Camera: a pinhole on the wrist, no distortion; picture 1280 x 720 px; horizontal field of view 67.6 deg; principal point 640.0 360.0 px. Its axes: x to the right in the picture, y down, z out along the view. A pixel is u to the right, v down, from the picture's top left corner.
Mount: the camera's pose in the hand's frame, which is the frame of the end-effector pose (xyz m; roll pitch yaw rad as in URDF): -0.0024 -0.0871 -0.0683 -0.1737 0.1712 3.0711
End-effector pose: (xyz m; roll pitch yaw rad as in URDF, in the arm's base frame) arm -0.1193 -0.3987 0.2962 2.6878 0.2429 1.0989
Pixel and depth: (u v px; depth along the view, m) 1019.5 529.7 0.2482
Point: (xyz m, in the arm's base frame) -0.2789 -0.5312 0.1323
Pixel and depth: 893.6 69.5 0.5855
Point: -0.0797 -0.8164 -0.0804
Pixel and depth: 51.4 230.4 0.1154
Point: -0.1621 -0.3507 0.1933
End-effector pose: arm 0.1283 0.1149 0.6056 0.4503 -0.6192 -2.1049
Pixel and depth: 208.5 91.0 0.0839
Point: 0.0449 0.1355 0.6066
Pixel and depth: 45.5 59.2 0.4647
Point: -0.0401 0.2877 1.0456
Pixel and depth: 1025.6 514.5 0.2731
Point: 0.0261 0.3827 0.5778
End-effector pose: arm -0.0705 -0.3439 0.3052 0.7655 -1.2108 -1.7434
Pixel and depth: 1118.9 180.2 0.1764
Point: -0.1792 -0.2686 0.1983
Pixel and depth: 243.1 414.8 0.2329
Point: -0.2896 -0.3009 0.3607
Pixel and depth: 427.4 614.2 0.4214
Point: -0.4855 -0.2225 0.3336
